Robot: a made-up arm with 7 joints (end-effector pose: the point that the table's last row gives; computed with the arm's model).
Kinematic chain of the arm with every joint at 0, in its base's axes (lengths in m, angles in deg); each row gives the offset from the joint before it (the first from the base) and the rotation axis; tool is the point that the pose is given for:
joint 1: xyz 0 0.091 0 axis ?
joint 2: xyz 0 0.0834 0 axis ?
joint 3: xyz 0 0 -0.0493 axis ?
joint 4: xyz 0 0 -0.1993 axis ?
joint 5: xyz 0 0 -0.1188 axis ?
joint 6: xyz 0 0 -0.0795 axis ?
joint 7: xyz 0 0 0 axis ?
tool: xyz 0 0 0
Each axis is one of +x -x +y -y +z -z.
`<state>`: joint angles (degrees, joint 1 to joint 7).
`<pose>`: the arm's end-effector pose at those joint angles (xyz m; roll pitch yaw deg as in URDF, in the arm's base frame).
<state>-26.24 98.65 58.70 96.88 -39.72 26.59 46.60</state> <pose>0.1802 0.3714 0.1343 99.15 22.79 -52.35</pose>
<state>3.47 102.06 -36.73 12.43 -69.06 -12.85 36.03</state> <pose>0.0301 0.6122 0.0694 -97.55 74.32 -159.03</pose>
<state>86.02 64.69 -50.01 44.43 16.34 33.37 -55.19</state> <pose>0.2685 0.4817 0.0707 142.54 -49.62 -38.25</pose>
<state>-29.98 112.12 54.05 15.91 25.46 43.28 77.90</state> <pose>0.1307 0.5648 0.1627 2.50 -46.26 10.39</pose>
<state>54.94 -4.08 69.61 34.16 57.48 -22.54 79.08</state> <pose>0.3653 0.2491 -0.2090 -141.35 12.64 149.45</pose>
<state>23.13 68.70 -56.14 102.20 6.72 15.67 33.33</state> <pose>0.1877 0.3085 -0.1645 21.01 -23.04 -91.74</pose>
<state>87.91 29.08 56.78 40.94 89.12 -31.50 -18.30</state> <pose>0.2977 0.4630 0.0604 -55.35 61.47 -176.29</pose>
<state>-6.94 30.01 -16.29 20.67 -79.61 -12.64 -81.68</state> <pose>0.0201 0.3745 -0.3910 90.13 12.58 -102.62</pose>
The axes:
joint 1: -y
joint 2: +x
joint 3: +z
joint 4: -y
joint 5: +z
joint 6: +y
joint 7: -x

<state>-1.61 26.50 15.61 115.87 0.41 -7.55 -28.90</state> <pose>0.1683 0.2897 -0.1284 171.80 -44.31 -135.79</pose>
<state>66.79 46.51 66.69 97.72 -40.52 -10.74 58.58</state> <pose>0.0507 0.4596 0.0629 151.24 -28.82 -84.94</pose>
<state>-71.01 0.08 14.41 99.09 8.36 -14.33 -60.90</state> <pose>-0.1437 0.2234 -0.2500 74.13 -43.71 2.91</pose>
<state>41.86 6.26 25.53 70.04 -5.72 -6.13 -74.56</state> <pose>0.3292 0.2887 -0.1154 -90.03 -62.61 -168.39</pose>
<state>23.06 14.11 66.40 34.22 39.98 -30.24 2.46</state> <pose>0.1880 0.3741 -0.3277 -74.11 -40.55 160.15</pose>
